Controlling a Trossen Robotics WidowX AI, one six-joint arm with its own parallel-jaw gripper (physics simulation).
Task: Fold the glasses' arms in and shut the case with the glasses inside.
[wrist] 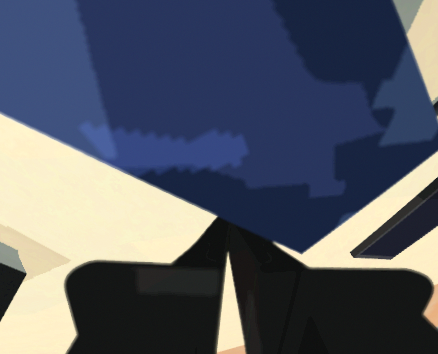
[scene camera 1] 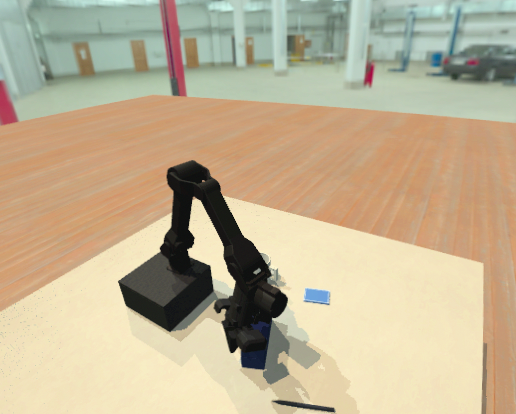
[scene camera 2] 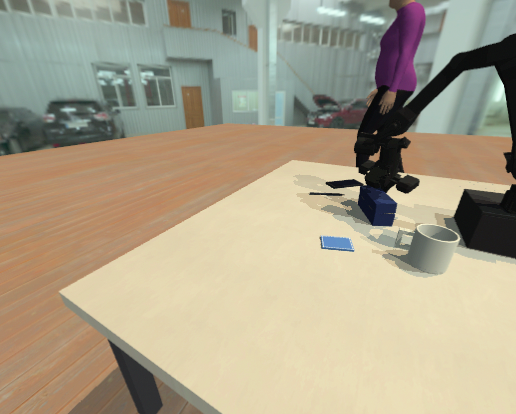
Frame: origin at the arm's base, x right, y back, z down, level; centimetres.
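Where they show: gripper, fingertip midpoint: (scene camera 1: 231, 352); arm's base at its link origin: (scene camera 1: 180, 265).
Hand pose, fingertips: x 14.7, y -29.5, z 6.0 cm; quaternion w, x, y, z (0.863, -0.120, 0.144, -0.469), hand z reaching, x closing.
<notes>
Each offset is from my fingertips to the top centre of the thing. "spot": to the spot under its first point.
The dark blue case (scene camera 1: 255, 359) (scene camera 2: 384, 218) (wrist: 200, 85) stands on the light table top. Its lid looks down in scene camera 2, with a seam line along the side; whether it is fully shut cannot be told. The glasses do not show in any view. My gripper (scene camera 1: 232, 351) (scene camera 2: 384, 190) (wrist: 227, 220) is shut and empty, pointing down at the case's side facing away from scene camera 2. In the wrist view the fingertips meet at the case's lower edge, and their very ends are partly hidden by it. Contact with the case cannot be told.
A grey mug {spot: dx -35.4, dy +10.0, dz -1.7 cm} (scene camera 1: 265, 259) (scene camera 2: 433, 253) stands near the black base block (scene camera 1: 145, 292) (scene camera 2: 492, 227). A blue card {dx -33.0, dy -9.9, dz +3.9 cm} (scene camera 1: 317, 296) (scene camera 2: 337, 243) lies beyond the case. A dark pen {dx +1.7, dy -20.0, dz +3.5 cm} (scene camera 1: 304, 405) (scene camera 2: 326, 194) and a flat dark object {dx +18.2, dy -15.8, dz +3.6 cm} (scene camera 2: 344, 184) (wrist: 407, 232) lie on the other side.
</notes>
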